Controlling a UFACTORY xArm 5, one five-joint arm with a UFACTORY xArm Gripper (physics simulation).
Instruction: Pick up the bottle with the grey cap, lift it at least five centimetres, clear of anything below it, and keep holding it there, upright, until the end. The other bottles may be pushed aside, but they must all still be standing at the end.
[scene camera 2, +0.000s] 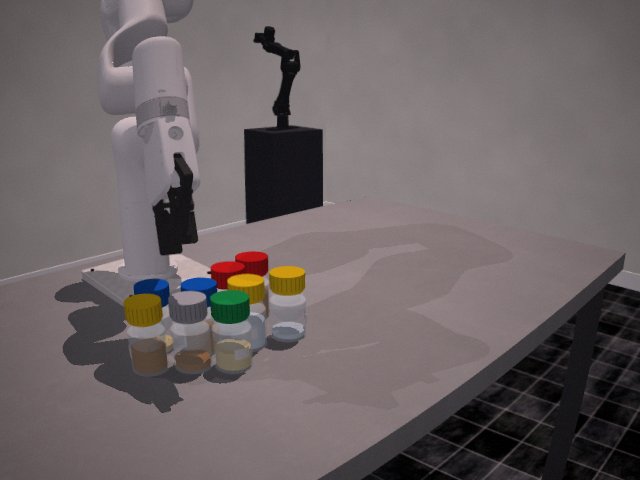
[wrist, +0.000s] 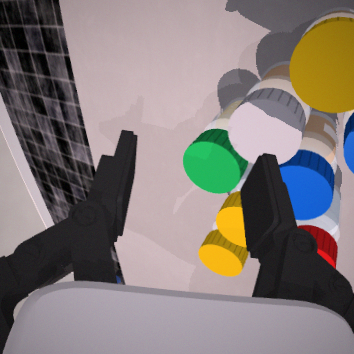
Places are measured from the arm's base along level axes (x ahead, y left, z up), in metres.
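Pixels of known places: gripper, fingertip midpoint: (scene camera 2: 178, 249) (wrist: 193, 162); arm's base, origin of the base link: (scene camera 2: 147, 271).
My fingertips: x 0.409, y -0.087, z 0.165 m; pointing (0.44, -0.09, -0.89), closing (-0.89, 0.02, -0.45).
Observation:
Ahead of a thing's pixels: the offset from my fingertips to its middle. Level surfaces: height alone.
The bottle with the grey cap {dy +0.015, dx -0.021, dz -0.130 m} (scene camera 2: 188, 307) (wrist: 267, 127) stands upright in the front row, between a dark yellow-capped bottle {dy -0.044, dx -0.046, dz -0.131 m} (scene camera 2: 143, 311) (wrist: 330, 65) and a green-capped bottle {dy +0.066, dx +0.008, dz -0.131 m} (scene camera 2: 230, 306) (wrist: 213, 161). A blue-capped bottle (scene camera 2: 198, 292) (wrist: 307, 185) stands behind it. My gripper (scene camera 2: 176, 248) (wrist: 193, 162) is open and empty, above and behind the bottles in the scene view. In the wrist view the grey cap lies beyond the right fingertip, and that finger covers part of the yellow and blue caps.
Another blue-capped bottle {dy -0.011, dx -0.099, dz -0.131 m} (scene camera 2: 151, 292), two red-capped bottles {dy +0.180, dx -0.133, dz -0.131 m} (scene camera 2: 251, 264) {dy +0.124, dx -0.108, dz -0.131 m} (scene camera 2: 227, 274) and two yellow-capped bottles {dy +0.118, dx -0.039, dz -0.131 m} (scene camera 2: 246, 288) {dy +0.187, dx -0.035, dz -0.131 m} (scene camera 2: 287, 281) stand close behind and to the right. All the bottles stand on the table {dz -0.183 m} (scene camera 2: 361, 310). The robot's base plate lies behind them.

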